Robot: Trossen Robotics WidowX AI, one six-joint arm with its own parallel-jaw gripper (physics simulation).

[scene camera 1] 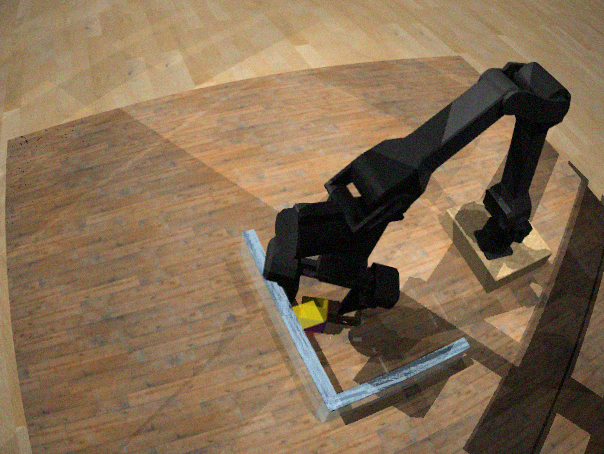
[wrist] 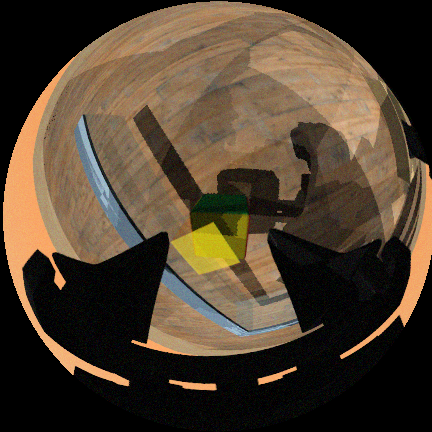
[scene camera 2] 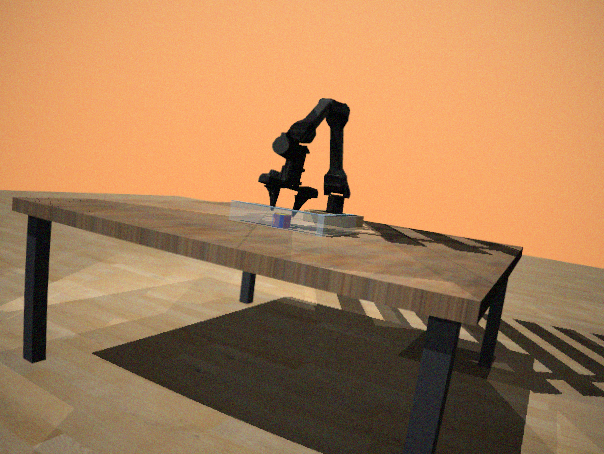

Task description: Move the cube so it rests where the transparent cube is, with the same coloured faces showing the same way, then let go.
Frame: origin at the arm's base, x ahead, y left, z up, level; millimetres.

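Seen in the pictures: gripper, fingertip midpoint: (scene camera 1: 314, 306) (wrist: 218, 236); arm's base at its link origin: (scene camera 1: 493, 243) (scene camera 2: 334, 213).
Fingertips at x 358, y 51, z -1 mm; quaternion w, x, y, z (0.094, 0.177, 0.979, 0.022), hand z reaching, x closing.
Pixels of each thing's top centre, then the offset from my fingertips to it.
- solid cube at its top centre: (wrist: 218, 238) (scene camera 1: 314, 308) dx +1, dy +2, dz +0 mm
- transparent cube at its top centre: (wrist: 204, 252) (scene camera 1: 306, 315) dx +16, dy +11, dz +0 mm
A solid cube (scene camera 1: 324, 304) (scene camera 2: 281, 221) (wrist: 225, 204) sits on the table inside the corner walls. It has a yellow top, and a green side shows in the wrist view; blue and purple sides show in scene camera 2. The transparent cube (scene camera 1: 303, 311) (wrist: 186, 244) shows as a see-through yellow square, overlapping the solid cube in both these views and turned at an angle to it. My gripper (scene camera 1: 317, 306) (scene camera 2: 283, 212) (wrist: 218, 236) is open and empty, pointing down with its fingertips above and on either side of the solid cube. The transparent cube's lower parts are hard to make out.
A low L-shaped see-through wall (scene camera 1: 305, 340) (scene camera 2: 245, 212) (wrist: 102, 192) with pale blue top edges runs close beside the cubes, left of them in scene camera 1. The left finger is near its long side. The arm stands on a wooden block (scene camera 1: 537, 251) at the right.
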